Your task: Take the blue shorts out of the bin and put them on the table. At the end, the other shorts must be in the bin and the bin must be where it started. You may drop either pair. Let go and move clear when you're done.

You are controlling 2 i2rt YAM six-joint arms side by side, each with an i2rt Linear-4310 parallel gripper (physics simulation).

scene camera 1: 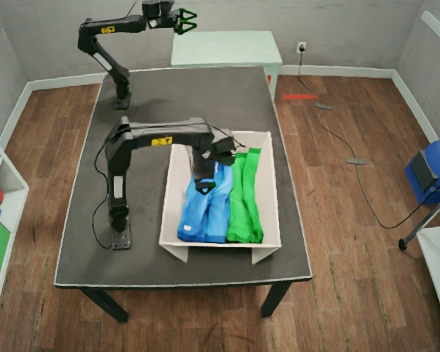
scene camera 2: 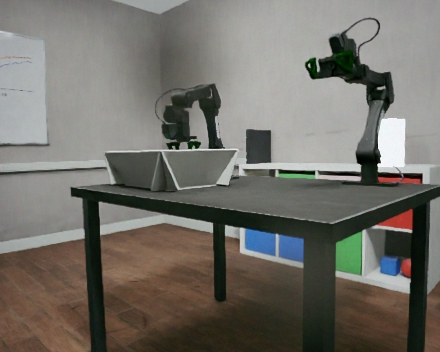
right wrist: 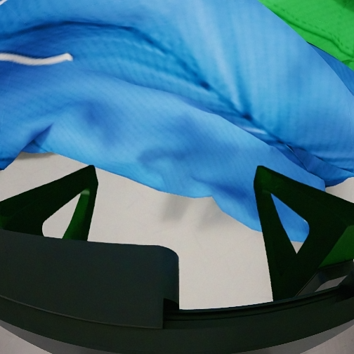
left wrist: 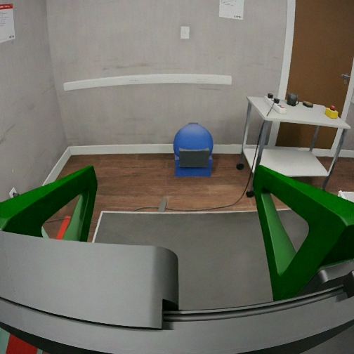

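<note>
The blue shorts (scene camera 1: 200,215) (right wrist: 175,115) lie lengthwise in the white bin (scene camera 1: 273,200) (scene camera 2: 132,170) (right wrist: 215,265), beside the green shorts (scene camera 1: 242,200) (right wrist: 325,25). The bin stands on the table (scene camera 1: 145,270) (scene camera 2: 280,200). My right gripper (scene camera 1: 205,189) (scene camera 2: 184,145) (right wrist: 175,173) is open and points down over the blue shorts' side edge. In the right wrist view, blue cloth shows ahead of the fingers and behind one of them, with bare bin floor between them. My left gripper (scene camera 1: 195,20) (scene camera 2: 327,65) (left wrist: 174,173) is open, empty and raised high, away from the bin.
The bin's walls surround both shorts and the area below my right gripper. A pale green cabinet (scene camera 1: 225,47) stands beyond the table's far edge. A white trolley (left wrist: 300,115) and a blue rounded object (left wrist: 193,140) stand on the floor away from the table.
</note>
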